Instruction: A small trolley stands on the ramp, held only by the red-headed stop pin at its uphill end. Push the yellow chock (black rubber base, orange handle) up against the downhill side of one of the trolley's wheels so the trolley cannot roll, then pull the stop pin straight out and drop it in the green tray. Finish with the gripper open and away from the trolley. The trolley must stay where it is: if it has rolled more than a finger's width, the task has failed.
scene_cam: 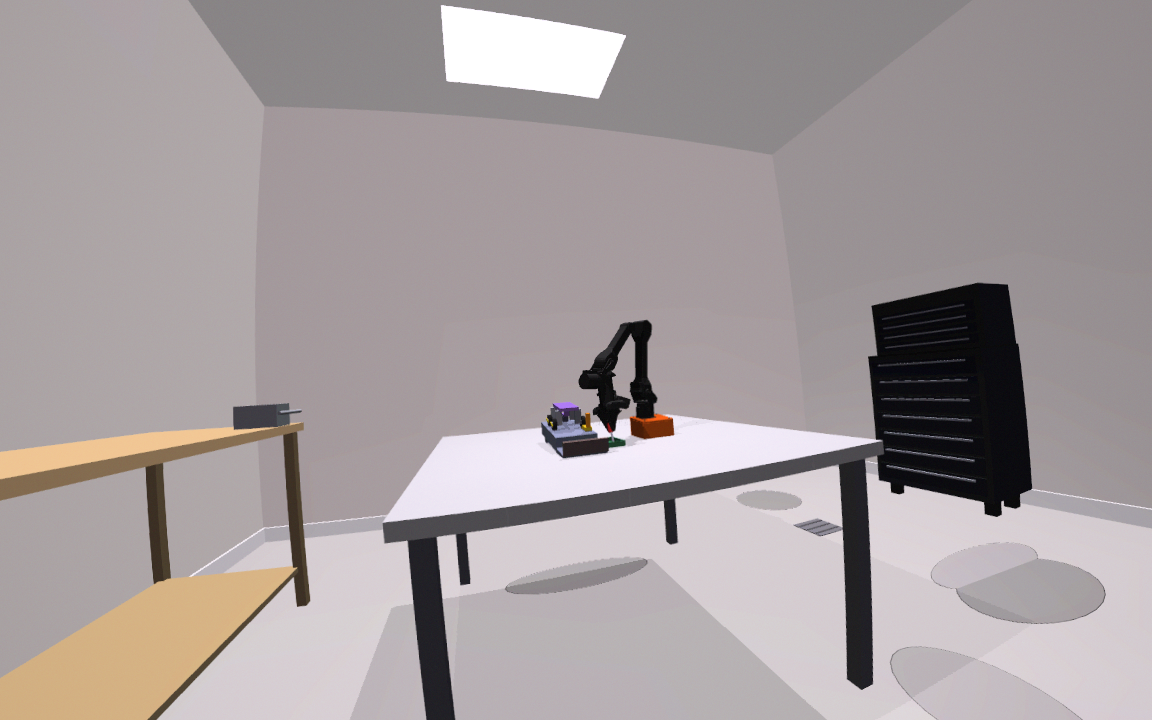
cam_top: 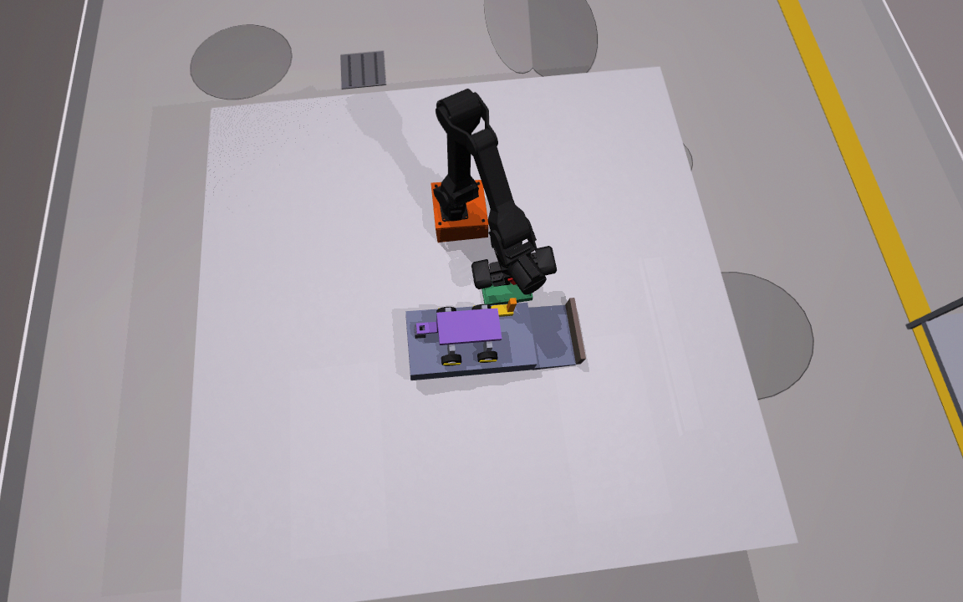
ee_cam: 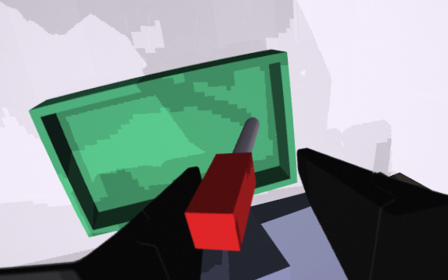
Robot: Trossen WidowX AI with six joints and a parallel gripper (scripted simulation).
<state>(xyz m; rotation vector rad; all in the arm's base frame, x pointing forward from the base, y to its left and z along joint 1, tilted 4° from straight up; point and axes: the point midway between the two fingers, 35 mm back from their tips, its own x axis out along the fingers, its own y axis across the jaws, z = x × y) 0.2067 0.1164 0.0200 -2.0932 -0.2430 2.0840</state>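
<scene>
Right now my gripper tip is right at the red-headed stop pin. From my gripper tip the other things lie so: grey ramp 130 mm ahead, 140 mm to the right, 10 mm below; then brown stop bar 140 mm ahead, 110 mm to the left, 20 mm below; then yellow chock 70 mm ahead, 50 mm to the right, 30 mm above.
</scene>
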